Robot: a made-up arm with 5 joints.
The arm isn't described. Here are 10 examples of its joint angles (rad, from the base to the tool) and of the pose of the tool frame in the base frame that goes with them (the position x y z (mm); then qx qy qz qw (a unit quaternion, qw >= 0)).
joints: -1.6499 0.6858 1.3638 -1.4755 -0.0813
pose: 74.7 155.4 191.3 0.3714 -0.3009 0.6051 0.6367
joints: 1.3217 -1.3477 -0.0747 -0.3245 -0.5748
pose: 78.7 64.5 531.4 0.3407 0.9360 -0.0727 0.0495
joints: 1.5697 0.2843 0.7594 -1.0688 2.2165
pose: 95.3 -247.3 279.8 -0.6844 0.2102 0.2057 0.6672
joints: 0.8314 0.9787 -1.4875 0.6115 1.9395
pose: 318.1 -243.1 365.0 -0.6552 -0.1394 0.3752 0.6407
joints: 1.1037 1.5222 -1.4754 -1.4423 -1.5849
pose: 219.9 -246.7 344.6 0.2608 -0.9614 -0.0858 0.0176
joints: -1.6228 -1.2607 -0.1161 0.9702 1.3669
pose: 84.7 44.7 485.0 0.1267 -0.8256 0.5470 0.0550
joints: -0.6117 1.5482 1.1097 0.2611 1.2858
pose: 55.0 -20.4 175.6 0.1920 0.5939 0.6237 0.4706
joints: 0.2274 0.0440 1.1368 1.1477 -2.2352
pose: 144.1 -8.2 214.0 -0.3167 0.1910 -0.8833 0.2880
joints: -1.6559 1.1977 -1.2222 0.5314 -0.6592
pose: 57.8 342.1 253.7 0.4693 -0.1923 0.3934 0.7668
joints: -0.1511 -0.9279 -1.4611 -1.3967 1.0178
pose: -100.0 -25.0 383.7 0.1777 0.4101 0.4753 0.7579
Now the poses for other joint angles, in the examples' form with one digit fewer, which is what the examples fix.
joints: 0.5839 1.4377 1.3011 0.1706 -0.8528
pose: 57 27 195 -0.098 0.613 -0.530 0.578
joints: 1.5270 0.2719 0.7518 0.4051 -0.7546
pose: 102 -169 188 -0.025 -0.066 -0.917 0.394
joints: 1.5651 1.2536 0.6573 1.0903 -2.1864
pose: 95 -25 164 0.216 -0.619 0.714 0.244
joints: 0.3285 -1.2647 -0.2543 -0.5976 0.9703
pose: -6 37 528 0.563 0.781 0.079 0.258
